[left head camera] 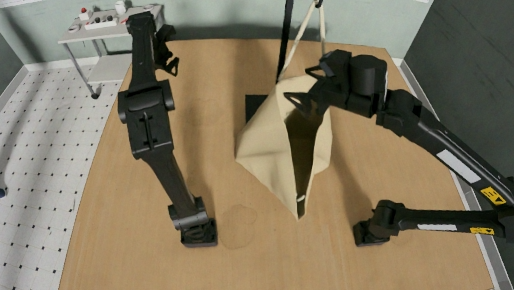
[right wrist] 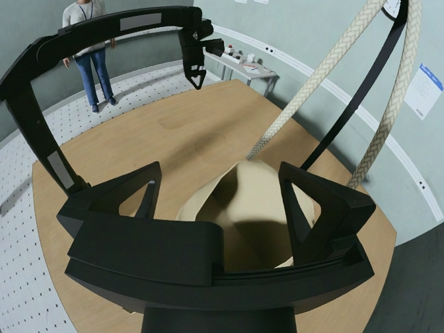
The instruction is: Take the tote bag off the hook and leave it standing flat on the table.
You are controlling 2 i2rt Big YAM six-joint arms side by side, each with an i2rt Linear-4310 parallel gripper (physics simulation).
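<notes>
The cream tote bag (left head camera: 262, 147) (right wrist: 260, 200) hangs turned and skewed, its dark opening facing the right arm and a lower corner pointing toward the front. Its rope handles (left head camera: 298, 39) (right wrist: 311, 89) run up to the hook (left head camera: 318, 3) at the top of the left head camera view. Whether the bag touches the table is unclear. My right gripper (left head camera: 296, 82) (right wrist: 219, 167) is open beside the bag's opening, with the bag's edge near its fingers and nothing clamped. My left gripper (left head camera: 175, 66) (right wrist: 196, 82) is open and empty, away from the bag at the back left.
The black stand pole (left head camera: 285, 42) (right wrist: 354, 104) rises behind the bag from a dark base (left head camera: 254, 105) on the wooden table (left head camera: 125, 220) (right wrist: 165, 112). A side table (left head camera: 95, 33) (right wrist: 257, 74) with small items stands beyond the back left corner. A person (right wrist: 90, 55) stands beyond the table.
</notes>
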